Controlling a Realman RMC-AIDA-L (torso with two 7-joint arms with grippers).
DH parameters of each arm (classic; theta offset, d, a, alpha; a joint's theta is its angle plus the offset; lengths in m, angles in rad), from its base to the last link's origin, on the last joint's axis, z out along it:
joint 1: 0 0.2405 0 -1.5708
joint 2: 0 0 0 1.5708
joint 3: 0 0.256 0 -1.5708
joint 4: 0 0 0 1.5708
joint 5: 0 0.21 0 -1.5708
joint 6: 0 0 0 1.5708
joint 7: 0 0.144 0 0
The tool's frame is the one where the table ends.
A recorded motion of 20 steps. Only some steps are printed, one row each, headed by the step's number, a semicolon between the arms.
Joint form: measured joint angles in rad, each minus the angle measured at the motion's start. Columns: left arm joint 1, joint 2, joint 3, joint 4, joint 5, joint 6, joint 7; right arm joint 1, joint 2, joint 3, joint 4, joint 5, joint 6, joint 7.
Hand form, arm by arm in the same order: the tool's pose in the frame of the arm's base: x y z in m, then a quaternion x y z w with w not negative. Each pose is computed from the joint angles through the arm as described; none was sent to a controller.
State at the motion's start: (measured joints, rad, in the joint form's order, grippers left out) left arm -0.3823 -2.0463 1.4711 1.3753 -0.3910 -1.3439 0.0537; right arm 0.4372 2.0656 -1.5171 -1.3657 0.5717 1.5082 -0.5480
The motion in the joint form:
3: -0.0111 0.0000 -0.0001 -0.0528 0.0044 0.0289 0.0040; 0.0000 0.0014 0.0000 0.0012 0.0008 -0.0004 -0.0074
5: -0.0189 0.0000 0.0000 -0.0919 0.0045 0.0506 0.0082; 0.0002 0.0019 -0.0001 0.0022 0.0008 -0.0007 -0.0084
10: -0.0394 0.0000 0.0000 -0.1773 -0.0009 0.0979 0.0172; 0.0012 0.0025 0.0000 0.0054 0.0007 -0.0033 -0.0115
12: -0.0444 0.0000 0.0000 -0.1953 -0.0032 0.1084 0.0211; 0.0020 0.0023 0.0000 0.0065 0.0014 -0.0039 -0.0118
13: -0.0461 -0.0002 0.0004 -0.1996 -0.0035 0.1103 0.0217; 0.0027 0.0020 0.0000 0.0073 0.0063 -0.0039 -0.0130
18: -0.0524 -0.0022 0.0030 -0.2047 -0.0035 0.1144 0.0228; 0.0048 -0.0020 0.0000 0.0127 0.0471 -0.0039 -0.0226
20: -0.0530 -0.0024 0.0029 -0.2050 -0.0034 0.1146 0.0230; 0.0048 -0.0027 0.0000 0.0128 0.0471 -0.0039 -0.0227
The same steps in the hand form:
3: -0.2683 0.3402 0.0102 -0.74891 -0.55894 0.15292 0.32145; 0.2228 0.3178 -0.0184 -0.90042 0.35744 -0.19806 0.14920
5: -0.2738 0.3411 0.0064 -0.74668 -0.56185 0.15648 0.31985; 0.2228 0.3177 -0.0187 -0.90058 0.35719 -0.19811 0.14877
10: -0.2844 0.3431 -0.0022 -0.74291 -0.56787 0.16204 0.31521; 0.2230 0.3180 -0.0192 -0.90103 0.35616 -0.19802 0.14857
12: -0.2863 0.3437 -0.0041 -0.74294 -0.56826 0.16289 0.31400; 0.2229 0.3182 -0.0193 -0.90115 0.35602 -0.19784 0.14844
13: -0.2865 0.3438 -0.0047 -0.74305 -0.56824 0.16333 0.31353; 0.2223 0.3182 -0.0196 -0.90185 0.35579 -0.19621 0.14691
18: -0.2848 0.3452 -0.0064 -0.74534 -0.56568 0.16297 0.31291; 0.2187 0.3173 -0.0215 -0.90672 0.35521 -0.18305 0.13481
20: -0.2846 0.3453 -0.0065 -0.74553 -0.56546 0.16289 0.31290; 0.2189 0.3174 -0.0213 -0.90665 0.35518 -0.18331 0.13502

